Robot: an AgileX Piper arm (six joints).
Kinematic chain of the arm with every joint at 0, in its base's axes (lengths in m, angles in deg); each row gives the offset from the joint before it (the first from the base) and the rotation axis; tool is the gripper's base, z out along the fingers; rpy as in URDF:
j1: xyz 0 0 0.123 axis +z
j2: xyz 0 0 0 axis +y
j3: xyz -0.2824 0 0.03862 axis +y
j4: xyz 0.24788 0 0.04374 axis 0.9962 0 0.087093
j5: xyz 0 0 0 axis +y
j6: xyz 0.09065 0 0.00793 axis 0.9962 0 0.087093
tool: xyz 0 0 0 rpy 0 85 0
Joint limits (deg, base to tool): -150..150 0..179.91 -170..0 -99.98..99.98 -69.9..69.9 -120..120
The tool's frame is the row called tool.
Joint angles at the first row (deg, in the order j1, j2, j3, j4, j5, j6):
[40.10, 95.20, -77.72, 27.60, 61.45, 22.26]
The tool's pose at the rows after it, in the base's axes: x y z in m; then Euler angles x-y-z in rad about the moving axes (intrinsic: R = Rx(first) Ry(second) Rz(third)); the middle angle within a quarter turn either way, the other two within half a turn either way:
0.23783, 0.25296, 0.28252, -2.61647, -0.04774, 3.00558
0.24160, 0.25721, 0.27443, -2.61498, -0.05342, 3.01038
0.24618, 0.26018, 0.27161, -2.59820, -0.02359, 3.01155
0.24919, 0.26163, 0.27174, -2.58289, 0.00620, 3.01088
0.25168, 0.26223, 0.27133, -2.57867, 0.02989, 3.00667
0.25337, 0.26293, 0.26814, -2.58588, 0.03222, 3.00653
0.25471, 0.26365, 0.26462, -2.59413, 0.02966, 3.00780
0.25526, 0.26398, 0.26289, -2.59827, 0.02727, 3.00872
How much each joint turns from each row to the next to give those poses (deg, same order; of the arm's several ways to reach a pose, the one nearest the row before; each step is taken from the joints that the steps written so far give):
[0.48, 1.24, 0.00, 0.49, -0.54, -0.74]
[0.06, 1.45, 0.00, 0.64, -1.07, -0.60]
[0.00, 0.62, 0.00, 0.23, -2.50, -0.34]
[0.00, 0.10, 0.00, 0.00, -2.00, -0.08]
[0.00, 0.11, 0.00, -0.49, -1.41, 0.00]
[0.00, 0.50, 0.00, -0.35, -0.36, 0.00]
[0.00, 0.54, 0.00, -0.25, -0.13, 0.00]
[0.00, 0.26, 0.00, -0.09, 0.00, -0.01]

